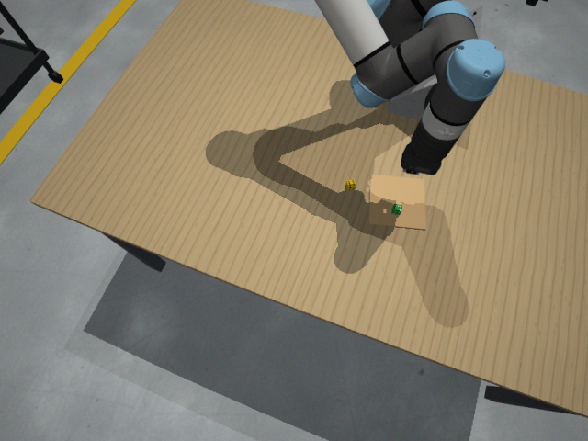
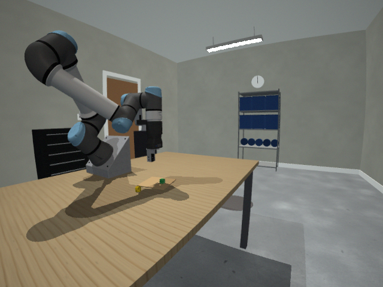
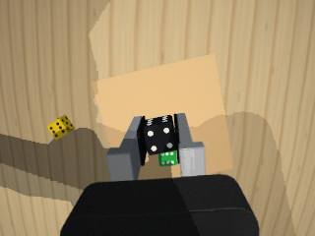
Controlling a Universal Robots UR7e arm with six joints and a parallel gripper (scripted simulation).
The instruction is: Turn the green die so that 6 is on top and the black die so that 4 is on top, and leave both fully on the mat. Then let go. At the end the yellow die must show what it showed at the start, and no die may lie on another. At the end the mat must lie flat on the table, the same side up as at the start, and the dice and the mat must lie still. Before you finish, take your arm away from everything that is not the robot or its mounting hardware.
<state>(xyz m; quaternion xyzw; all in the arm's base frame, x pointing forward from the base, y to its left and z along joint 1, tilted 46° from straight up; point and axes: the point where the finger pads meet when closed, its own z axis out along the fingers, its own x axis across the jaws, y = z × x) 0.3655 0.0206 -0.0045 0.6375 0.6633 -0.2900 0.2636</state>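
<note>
My hand is 3 cm short of the tan mat and 12 cm above it. The rest, counted from my hand: green die: 6 cm ahead, 11 cm below; then yellow die: 2 cm ahead, 12 cm to the right, 11 cm below; then black die: 1 cm below.
</note>
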